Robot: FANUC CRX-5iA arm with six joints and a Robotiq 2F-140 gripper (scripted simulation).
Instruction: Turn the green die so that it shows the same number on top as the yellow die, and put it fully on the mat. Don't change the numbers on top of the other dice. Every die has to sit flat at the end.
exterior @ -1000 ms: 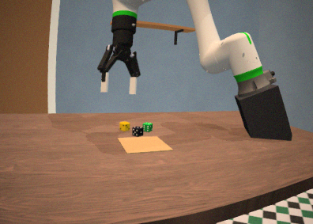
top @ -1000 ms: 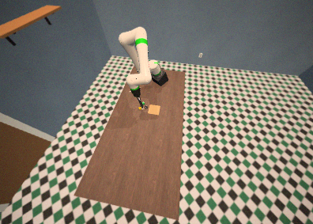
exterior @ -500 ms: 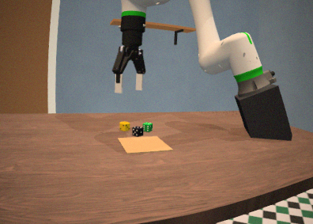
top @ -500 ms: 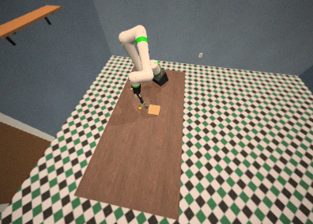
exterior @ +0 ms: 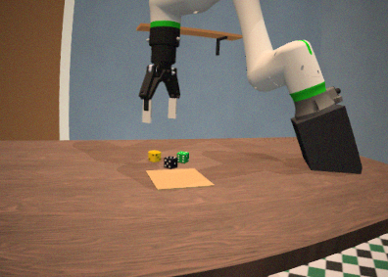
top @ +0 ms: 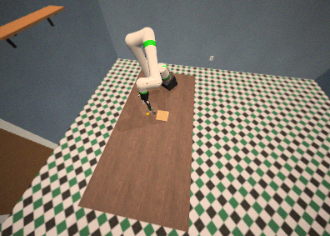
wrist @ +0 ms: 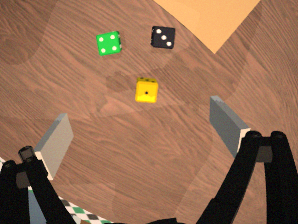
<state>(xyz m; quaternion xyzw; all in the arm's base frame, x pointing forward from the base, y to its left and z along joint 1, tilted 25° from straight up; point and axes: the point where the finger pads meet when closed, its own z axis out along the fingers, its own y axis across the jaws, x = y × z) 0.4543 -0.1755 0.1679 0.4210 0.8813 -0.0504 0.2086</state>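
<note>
My gripper is now 12 cm above the green die, 7 cm past it and 3 cm to the right of it. From my hand the other things lie so: yellow die (12 cm below, 1 cm ahead); then black die (12 cm below, 8 cm to the left); then mat (18 cm to the left, 14 cm below, 2 cm ahead).
</note>
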